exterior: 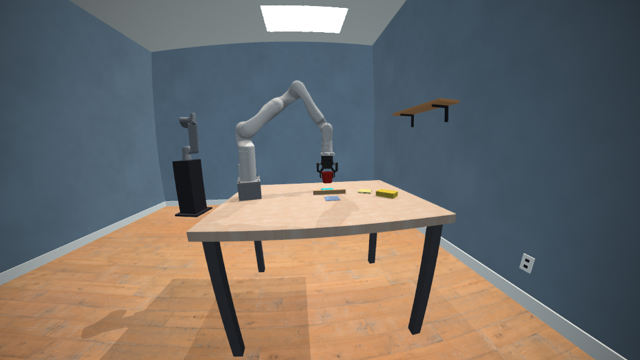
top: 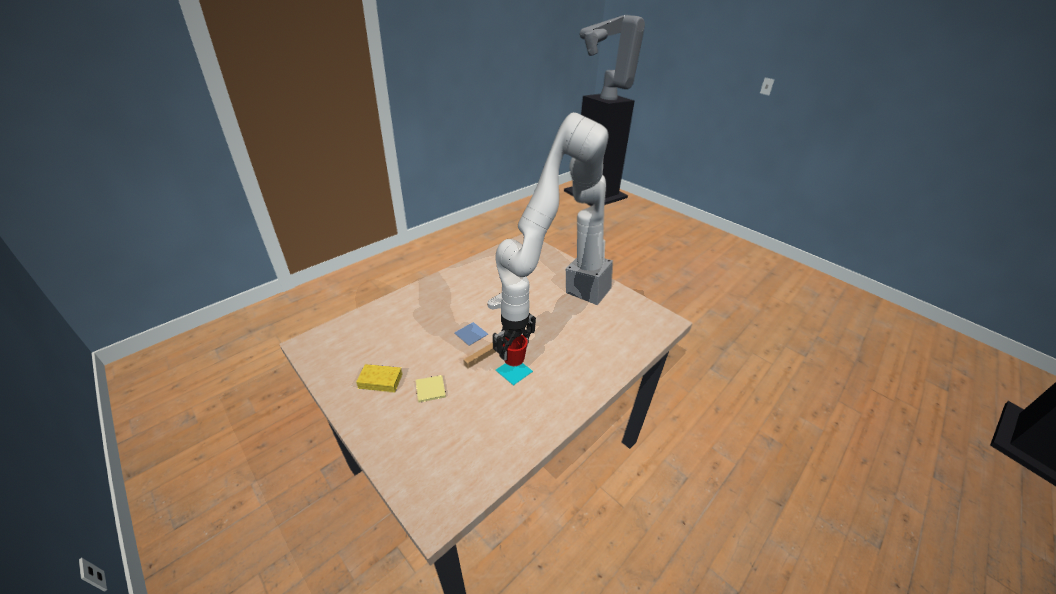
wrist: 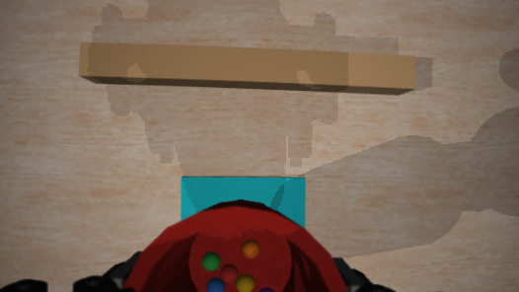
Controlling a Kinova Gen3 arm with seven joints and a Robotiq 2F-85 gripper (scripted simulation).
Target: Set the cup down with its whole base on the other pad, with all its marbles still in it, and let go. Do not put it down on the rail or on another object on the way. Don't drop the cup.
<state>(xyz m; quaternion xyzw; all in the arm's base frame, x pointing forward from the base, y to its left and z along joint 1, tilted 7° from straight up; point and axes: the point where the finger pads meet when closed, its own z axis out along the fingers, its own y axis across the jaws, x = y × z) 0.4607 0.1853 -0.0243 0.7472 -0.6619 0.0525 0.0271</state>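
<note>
Right now my hand is 1 cm short of the wooden rail, 10 cm to the left of it and 9 cm above it. Round my hand: red cup: 2 cm below.
</note>
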